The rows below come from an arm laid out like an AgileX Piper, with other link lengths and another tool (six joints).
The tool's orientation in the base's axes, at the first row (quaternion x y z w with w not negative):
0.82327 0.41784 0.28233 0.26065
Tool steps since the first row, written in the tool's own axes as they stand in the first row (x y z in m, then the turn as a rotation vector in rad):
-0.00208 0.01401 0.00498 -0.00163 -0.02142 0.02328
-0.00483 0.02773 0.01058 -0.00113 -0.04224 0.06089
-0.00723 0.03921 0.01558 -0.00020 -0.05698 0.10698
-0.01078 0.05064 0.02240 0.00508 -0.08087 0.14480
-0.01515 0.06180 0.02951 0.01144 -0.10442 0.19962
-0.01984 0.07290 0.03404 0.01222 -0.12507 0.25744
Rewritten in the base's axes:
0.00995 -0.00991 0.00529 0.00351 0.00517 -0.03105
0.01985 -0.02036 0.00979 0.01817 0.00904 -0.07128
0.02829 -0.02924 0.01331 0.04212 0.00850 -0.11334
0.03738 -0.03941 0.01523 0.05761 0.01791 -0.15457
0.04612 -0.05018 0.01656 0.08543 0.02475 -0.20730
0.05291 -0.06069 0.01960 0.11412 0.02486 -0.26158

